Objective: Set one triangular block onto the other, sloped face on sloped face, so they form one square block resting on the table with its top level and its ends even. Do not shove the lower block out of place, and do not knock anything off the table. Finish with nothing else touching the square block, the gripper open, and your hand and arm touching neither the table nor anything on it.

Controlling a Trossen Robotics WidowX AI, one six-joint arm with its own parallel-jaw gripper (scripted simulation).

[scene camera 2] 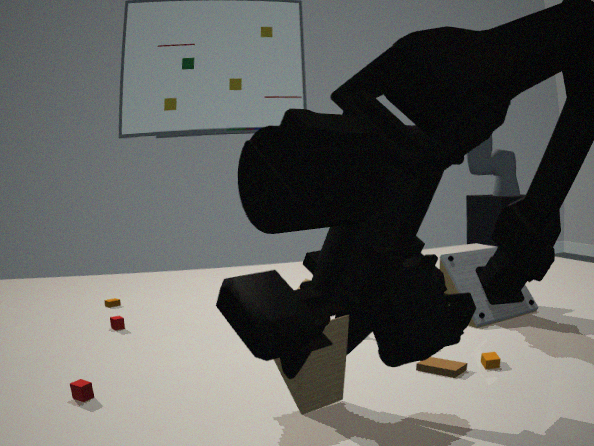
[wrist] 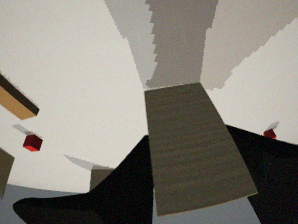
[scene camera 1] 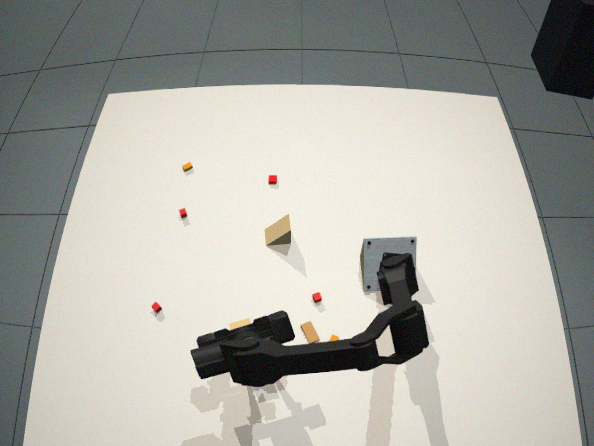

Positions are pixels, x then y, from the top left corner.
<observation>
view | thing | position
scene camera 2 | my gripper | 310, 368
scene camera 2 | tan triangular block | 320, 382
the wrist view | my gripper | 182, 134
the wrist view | tan triangular block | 195, 164
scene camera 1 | my gripper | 242, 331
</observation>
